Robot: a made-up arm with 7 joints.
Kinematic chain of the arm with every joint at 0, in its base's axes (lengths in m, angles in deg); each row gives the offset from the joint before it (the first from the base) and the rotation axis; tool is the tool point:
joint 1: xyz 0 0 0.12 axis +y
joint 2: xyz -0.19 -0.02 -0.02 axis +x
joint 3: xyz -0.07 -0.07 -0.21 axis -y
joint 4: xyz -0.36 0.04 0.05 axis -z
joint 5: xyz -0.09 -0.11 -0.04 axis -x
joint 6: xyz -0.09 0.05 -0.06 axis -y
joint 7: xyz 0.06 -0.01 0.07 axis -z
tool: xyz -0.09 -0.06 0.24
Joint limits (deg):
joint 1: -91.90..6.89
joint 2: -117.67..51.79
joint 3: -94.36..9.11
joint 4: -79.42..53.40
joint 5: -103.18..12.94
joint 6: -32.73..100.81
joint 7: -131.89..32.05
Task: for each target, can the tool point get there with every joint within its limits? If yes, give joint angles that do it. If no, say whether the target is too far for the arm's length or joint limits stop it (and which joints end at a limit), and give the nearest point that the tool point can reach.
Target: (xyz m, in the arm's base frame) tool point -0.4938 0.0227 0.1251
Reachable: yes | joints -47.37 -69.36 -40.56 -45.22 -26.11 25.40 -104.39
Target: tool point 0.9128 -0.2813 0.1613
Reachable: no: joint limits stop it (at a limit: joint 1, joint 2, joint 3, joint 4, joint 7) | nearest point 0.4501 -0.2658 -0.0079 | short by 0.493 m
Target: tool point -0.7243 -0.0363 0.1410
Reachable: yes | joints -33.96 -70.01 -22.63 -39.32 -22.68 28.72 -37.40
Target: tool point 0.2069 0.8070 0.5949
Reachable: no: joint limits stop it (at a limit: joint 1, joint 3, joint 7) | nearest point -0.0269 0.5266 0.4468 | short by 0.394 m
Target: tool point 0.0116 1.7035 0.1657
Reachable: no: too far | nearest point -0.1666 0.6659 0.1467 | short by 1.053 m
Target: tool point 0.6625 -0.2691 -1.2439
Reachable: no: too far | nearest point 0.4917 -0.2018 -0.9619 | short by 0.336 m
